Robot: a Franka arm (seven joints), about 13 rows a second.
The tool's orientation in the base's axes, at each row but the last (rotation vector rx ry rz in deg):
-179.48 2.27 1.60
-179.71 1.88 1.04
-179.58 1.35 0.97
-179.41 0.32 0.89
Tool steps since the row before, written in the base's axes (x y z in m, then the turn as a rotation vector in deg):
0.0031 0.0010 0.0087 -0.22 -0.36 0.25
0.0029 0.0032 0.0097 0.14 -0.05 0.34
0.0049 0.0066 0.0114 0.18 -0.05 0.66
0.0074 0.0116 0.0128 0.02 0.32 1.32
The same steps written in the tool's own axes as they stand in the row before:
0.0029 -0.0012 -0.0087 -0.22 0.36 -0.25
0.0027 -0.0033 -0.0097 0.14 0.05 -0.34
0.0047 -0.0068 -0.0114 0.17 0.04 -0.66
0.0072 -0.0118 -0.0128 0.01 -0.33 -1.32

